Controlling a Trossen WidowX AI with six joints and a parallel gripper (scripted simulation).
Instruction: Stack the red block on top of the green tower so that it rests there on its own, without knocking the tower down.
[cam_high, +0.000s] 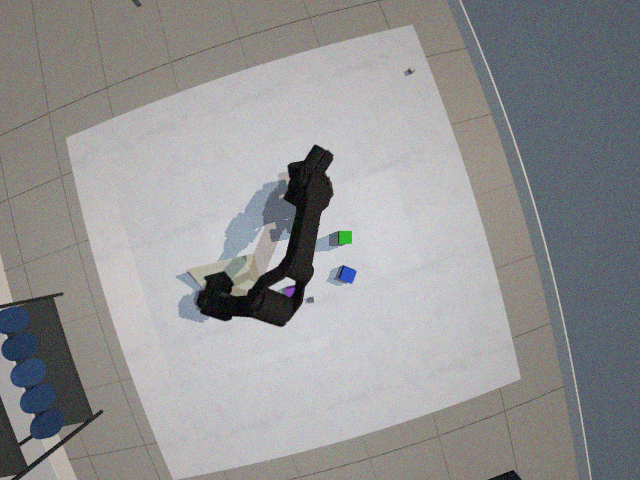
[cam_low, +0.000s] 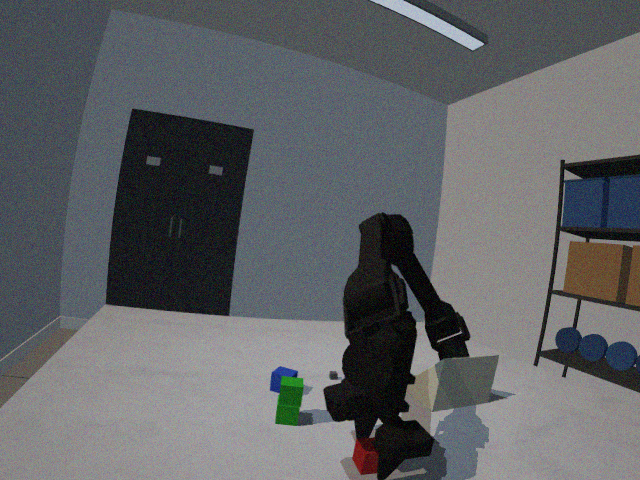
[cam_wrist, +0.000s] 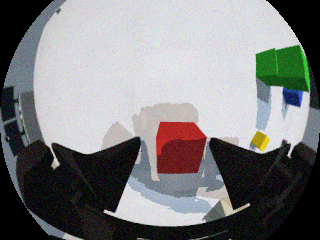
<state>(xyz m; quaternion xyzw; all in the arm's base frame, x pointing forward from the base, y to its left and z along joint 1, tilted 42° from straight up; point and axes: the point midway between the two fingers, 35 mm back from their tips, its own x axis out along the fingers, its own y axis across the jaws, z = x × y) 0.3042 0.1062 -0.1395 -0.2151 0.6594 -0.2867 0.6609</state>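
My gripper tip is 14 cm to the left of the yellow cube and 2 cm past it. The rest, counted from my gripper tip: purple cube 27 cm to the right, 11 cm behind, 1 cm above; red block 1 cm above.
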